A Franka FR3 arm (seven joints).
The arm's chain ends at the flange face. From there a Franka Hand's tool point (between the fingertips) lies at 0.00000 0.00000 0.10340 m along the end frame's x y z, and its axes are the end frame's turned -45 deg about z.
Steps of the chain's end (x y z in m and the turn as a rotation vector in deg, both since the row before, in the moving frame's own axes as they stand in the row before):
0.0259, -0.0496, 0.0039, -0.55, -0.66, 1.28
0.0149, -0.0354, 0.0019, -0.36, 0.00, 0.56
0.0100, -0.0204, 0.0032, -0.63, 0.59, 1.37
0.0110, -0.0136, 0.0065, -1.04, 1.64, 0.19
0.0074, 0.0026, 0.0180, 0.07, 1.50, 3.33
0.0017, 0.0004, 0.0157, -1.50, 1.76, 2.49
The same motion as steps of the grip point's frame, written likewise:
0.0518, -0.0169, 0.0039, 0.08, -0.86, 1.28
0.0351, -0.0140, 0.0019, -0.25, -0.25, 0.56
0.0214, -0.0058, 0.0032, -0.86, -0.03, 1.37
0.0182, 0.0016, 0.0064, -1.90, 0.42, 0.19
0.0053, 0.0090, 0.0180, -1.01, 1.11, 3.33
0.0012, 0.0056, 0.0156, -2.31, 0.18, 2.49

